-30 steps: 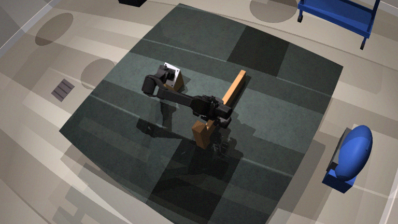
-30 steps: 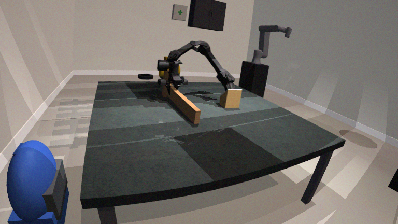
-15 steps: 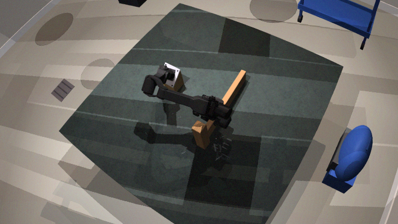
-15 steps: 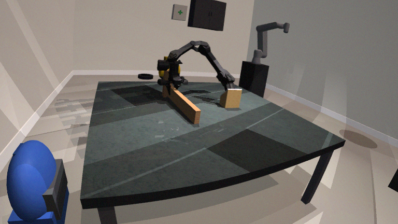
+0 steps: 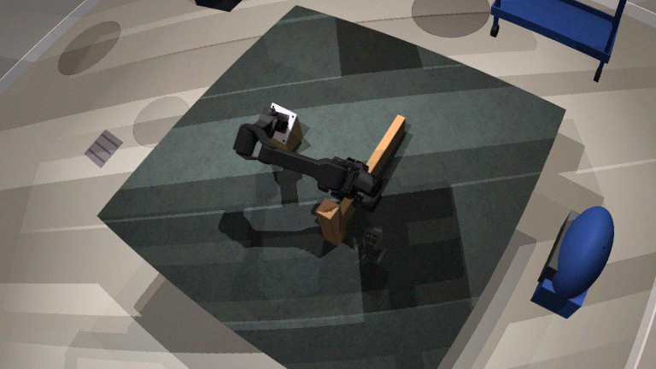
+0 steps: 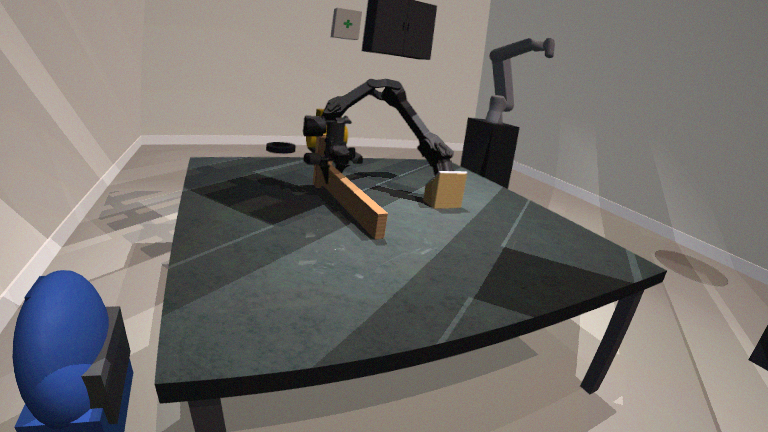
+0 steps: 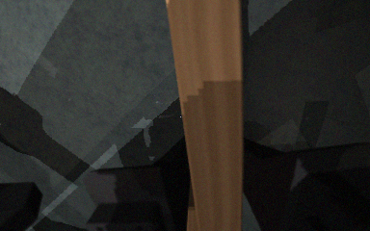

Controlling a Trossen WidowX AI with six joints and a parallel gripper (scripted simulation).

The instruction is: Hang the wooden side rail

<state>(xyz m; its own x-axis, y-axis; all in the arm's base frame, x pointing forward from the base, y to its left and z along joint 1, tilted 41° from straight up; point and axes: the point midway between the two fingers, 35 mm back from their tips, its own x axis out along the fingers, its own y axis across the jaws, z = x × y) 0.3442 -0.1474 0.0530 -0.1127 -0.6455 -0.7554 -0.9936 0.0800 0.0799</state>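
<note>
My gripper tip is 100 mm to the left of the headboard post and 40 mm below it.
</note>
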